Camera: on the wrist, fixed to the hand. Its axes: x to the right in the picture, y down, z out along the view.
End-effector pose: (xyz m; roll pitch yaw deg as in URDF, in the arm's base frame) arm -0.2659 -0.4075 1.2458 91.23 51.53 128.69
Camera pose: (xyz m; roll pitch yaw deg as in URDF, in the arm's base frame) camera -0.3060 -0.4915 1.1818 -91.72 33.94 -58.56
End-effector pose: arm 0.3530 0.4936 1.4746 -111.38 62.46 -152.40
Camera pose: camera 0.2425 0.4921 1.4979 -96.03 -30.55 -133.10
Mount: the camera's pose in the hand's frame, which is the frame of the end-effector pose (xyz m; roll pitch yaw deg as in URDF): 0.0249 -0.0733 -0.0822 2.43 4.78 -94.31
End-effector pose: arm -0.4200 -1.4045 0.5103 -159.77 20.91 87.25
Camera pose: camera -0.4574 -1.3428 0.5971 -156.13 -24.88 172.15
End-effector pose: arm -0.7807 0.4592 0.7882 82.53 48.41 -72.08
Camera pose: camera -0.7263 0.5249 0.7142 -84.98 37.24 111.27
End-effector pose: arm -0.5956 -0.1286 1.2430 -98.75 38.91 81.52
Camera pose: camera -0.5155 -0.0670 1.2935 -92.61 -55.20 88.44
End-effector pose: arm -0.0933 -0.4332 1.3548 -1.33 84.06 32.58
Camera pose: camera -0.1181 -0.5383 1.3217 -81.27 -3.91 -61.31
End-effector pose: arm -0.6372 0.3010 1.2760 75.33 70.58 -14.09
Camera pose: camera -0.6982 0.3792 1.2220 -83.83 14.83 176.10
